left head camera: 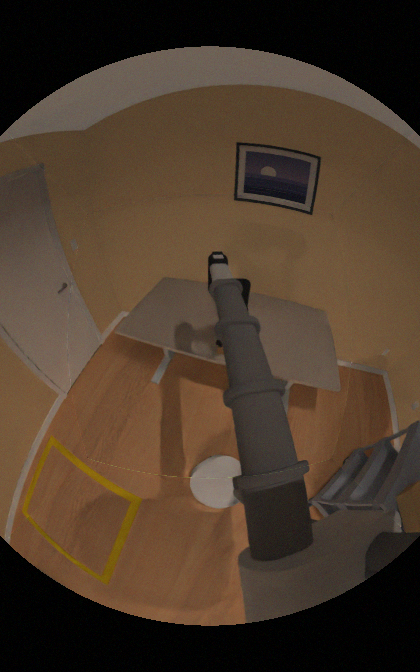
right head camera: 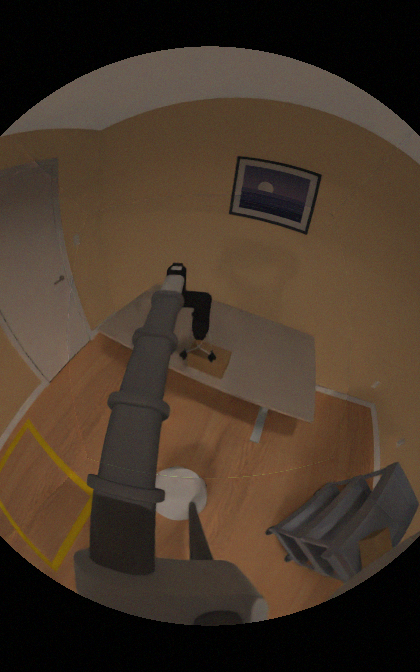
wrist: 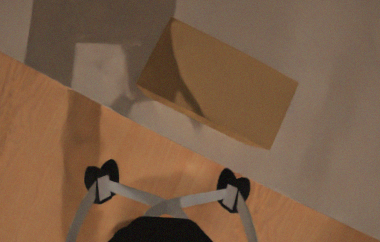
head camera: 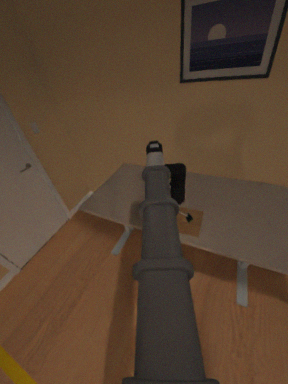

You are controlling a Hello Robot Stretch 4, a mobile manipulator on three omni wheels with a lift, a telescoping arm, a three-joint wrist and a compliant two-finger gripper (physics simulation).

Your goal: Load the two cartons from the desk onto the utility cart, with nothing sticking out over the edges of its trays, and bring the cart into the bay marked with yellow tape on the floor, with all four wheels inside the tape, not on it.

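Frame: origin at the robot's base, x ahead, y left, z up, level; centimetres.
Seen in the pictures: gripper, fingertip midpoint: (wrist: 168, 179).
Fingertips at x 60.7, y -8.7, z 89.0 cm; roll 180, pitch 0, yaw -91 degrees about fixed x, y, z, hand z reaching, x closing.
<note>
A point is followed by its place in that frame.
A brown carton (head camera: 194, 227) @[x 64.8, y -19.9, z 78.0 cm] (right head camera: 215, 369) (wrist: 235, 85) @[x 72.4, y -17.3, z 81.1 cm] lies near the front edge of the grey desk (head camera: 240, 210) @[x 83.2, y -56.7, z 69.3 cm] (left head camera: 300, 340) (right head camera: 280, 360) (wrist: 330, 150) @[x 63.0, y -41.7, z 69.3 cm]. My gripper (right head camera: 198, 355) (wrist: 168, 179) @[x 60.7, y -8.7, z 89.0 cm] is open and empty. In the wrist view its fingertips show over the floor beyond the desk edge, apart from the carton. The grey utility cart (left head camera: 370, 477) (right head camera: 395, 505) stands at the lower right. A second brown carton (right head camera: 376, 547) shows at the cart's near side, partly hidden; its exact fit on the tray cannot be told. The yellow tape bay (head camera: 14, 366) @[x 3.7, y 114.9, z -2.7 cm] (left head camera: 123, 537) (right head camera: 74, 532) is at the lower left.
A white round object (left head camera: 212, 482) (right head camera: 177, 492) is on the floor between the bay and the cart. My extended arm (head camera: 162, 300) @[x 15.1, y 0.2, z 131.2 cm] (left head camera: 265, 430) (right head camera: 132, 430) reaches over the desk. A door (head camera: 25, 200) @[x 121.9, y 139.2, z 60.3 cm] (left head camera: 30, 260) (right head camera: 30, 250) is at the left.
</note>
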